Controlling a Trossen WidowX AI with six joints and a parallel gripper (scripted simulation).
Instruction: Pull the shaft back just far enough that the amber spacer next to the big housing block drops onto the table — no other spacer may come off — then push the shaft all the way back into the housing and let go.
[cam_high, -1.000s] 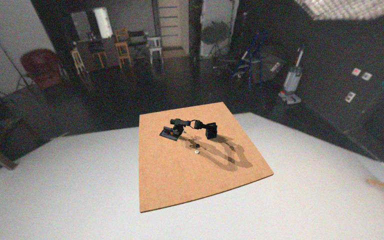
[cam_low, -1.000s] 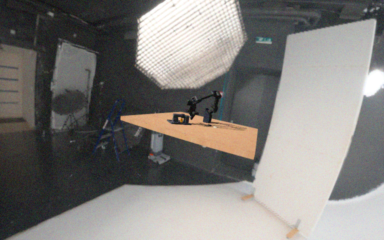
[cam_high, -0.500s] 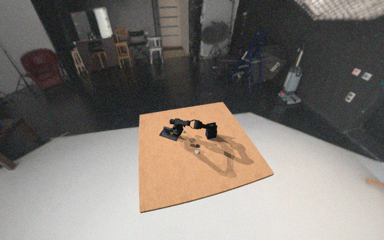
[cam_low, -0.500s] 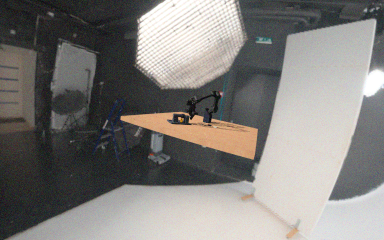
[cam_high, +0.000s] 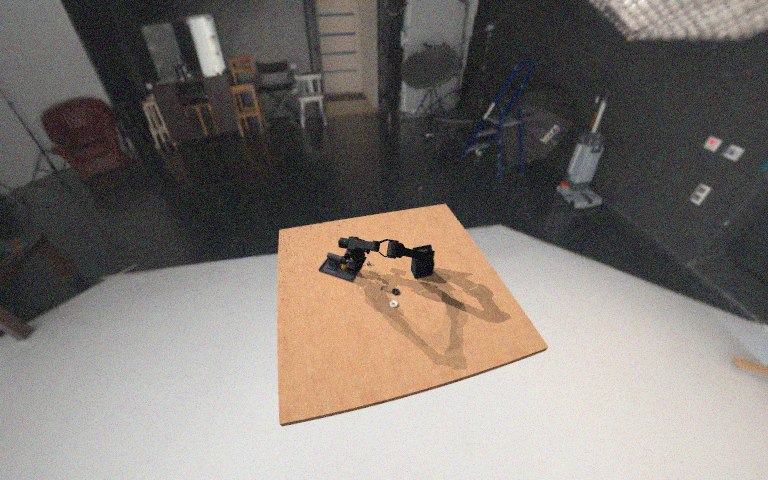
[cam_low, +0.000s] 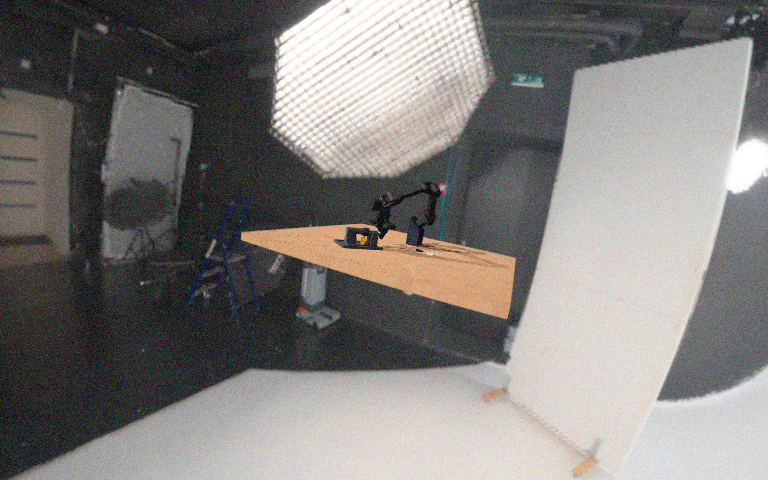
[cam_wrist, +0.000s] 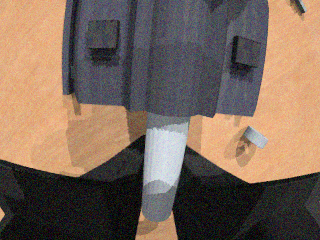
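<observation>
The light grey shaft is 50 mm ahead of my gripper tip, 40 mm to the right of it and 30 mm above it. Also, from my gripper tip: amber spacer (80 mm ahead, 60 mm to the right, 20 mm below); dark grey support block (110 mm ahead, 80 mm to the right).
</observation>
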